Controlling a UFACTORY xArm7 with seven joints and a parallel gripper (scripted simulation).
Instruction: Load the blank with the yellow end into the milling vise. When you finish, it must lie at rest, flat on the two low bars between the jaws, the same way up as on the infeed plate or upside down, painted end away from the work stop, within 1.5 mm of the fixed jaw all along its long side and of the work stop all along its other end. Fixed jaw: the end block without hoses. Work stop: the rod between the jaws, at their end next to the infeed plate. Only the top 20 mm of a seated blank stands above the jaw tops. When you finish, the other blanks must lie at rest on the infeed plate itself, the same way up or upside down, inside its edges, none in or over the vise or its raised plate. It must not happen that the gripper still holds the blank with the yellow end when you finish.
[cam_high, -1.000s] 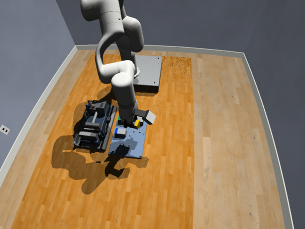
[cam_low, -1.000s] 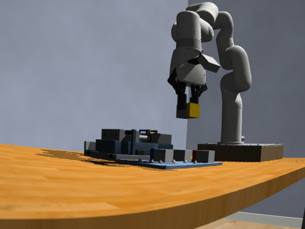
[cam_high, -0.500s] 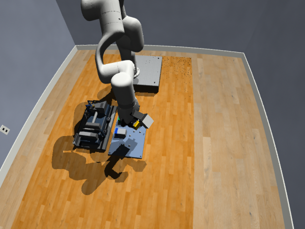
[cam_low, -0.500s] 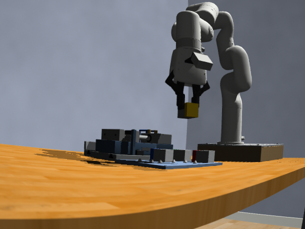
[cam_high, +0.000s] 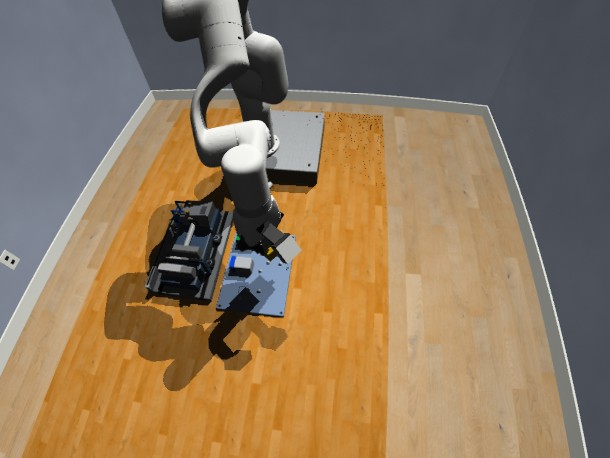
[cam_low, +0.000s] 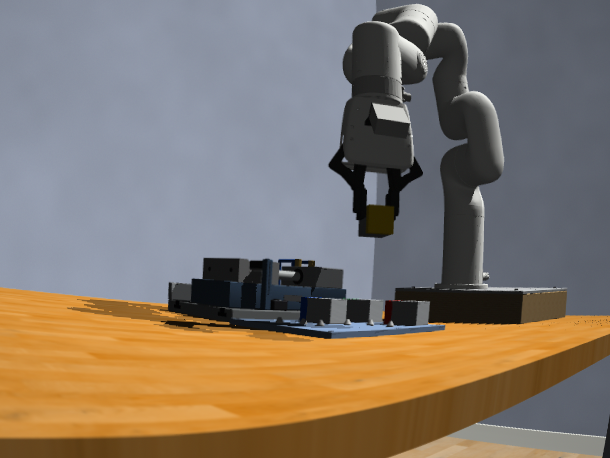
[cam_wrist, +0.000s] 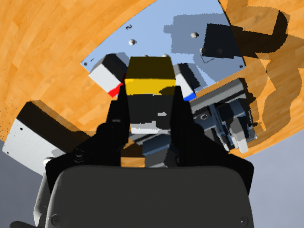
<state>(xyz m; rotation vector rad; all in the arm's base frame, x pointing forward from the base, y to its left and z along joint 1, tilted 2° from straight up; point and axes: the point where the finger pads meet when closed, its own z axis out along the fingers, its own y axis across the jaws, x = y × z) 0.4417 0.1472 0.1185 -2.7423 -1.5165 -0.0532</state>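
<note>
Now: hand 20 mm above the yellow-ended blank. Round my hand: infeed plate 10 mm ahead, 40 mm to the right, 170 mm below; then blue-ended blank 10 mm ahead, 90 mm to the right, 150 mm below; then red-ended blank 90 mm behind, 10 mm to the right, 150 mm below.
</note>
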